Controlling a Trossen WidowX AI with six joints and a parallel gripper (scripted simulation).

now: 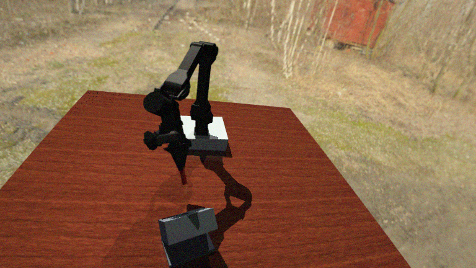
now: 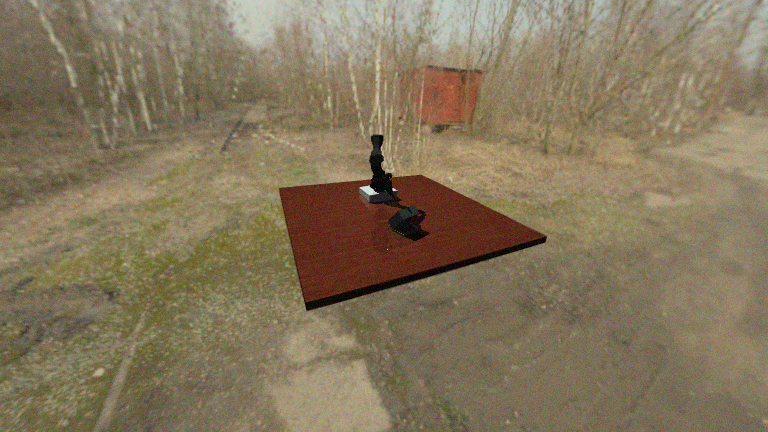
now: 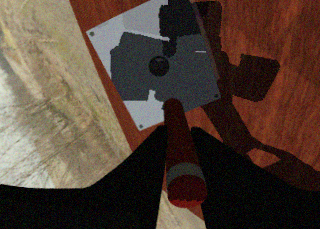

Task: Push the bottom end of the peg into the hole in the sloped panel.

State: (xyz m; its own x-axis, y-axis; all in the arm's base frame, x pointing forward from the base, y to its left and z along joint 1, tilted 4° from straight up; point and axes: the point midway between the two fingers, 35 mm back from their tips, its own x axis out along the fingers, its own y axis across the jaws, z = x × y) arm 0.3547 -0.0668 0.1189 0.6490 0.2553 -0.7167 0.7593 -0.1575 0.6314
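My gripper tip is now 11 cm short of the grey sloped panel, 3 cm to the right of it and 9 cm above it. Also, from my gripper tip: red round peg (1 cm behind, 1 cm above).
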